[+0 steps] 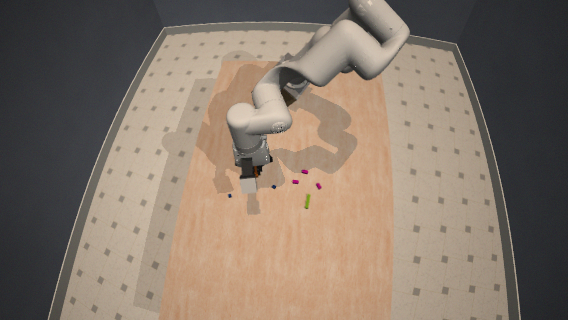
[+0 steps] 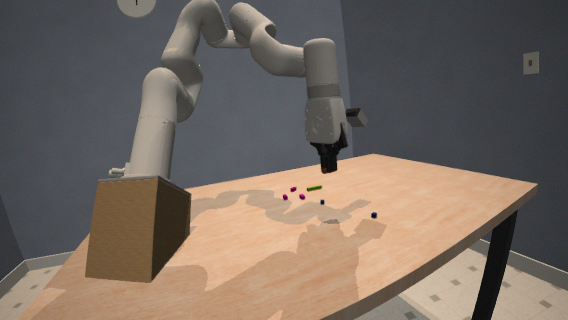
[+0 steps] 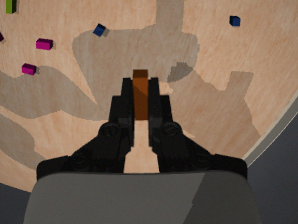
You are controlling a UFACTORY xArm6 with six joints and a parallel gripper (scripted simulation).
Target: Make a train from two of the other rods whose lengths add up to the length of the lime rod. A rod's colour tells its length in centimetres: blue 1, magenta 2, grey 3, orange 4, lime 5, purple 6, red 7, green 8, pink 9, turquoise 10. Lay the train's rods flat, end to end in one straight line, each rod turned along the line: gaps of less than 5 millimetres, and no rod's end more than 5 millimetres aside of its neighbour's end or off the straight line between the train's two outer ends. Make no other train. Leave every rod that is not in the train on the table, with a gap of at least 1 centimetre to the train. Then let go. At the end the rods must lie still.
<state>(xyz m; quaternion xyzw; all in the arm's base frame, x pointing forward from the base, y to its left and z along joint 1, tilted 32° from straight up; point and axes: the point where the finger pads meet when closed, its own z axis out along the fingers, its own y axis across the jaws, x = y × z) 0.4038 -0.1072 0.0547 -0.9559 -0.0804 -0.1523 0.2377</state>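
Right now the lime rod is 4 cm ahead of my hand, 17 cm to the left of it and 12 cm below it. Also, from my hand: orange rod 2 cm below.
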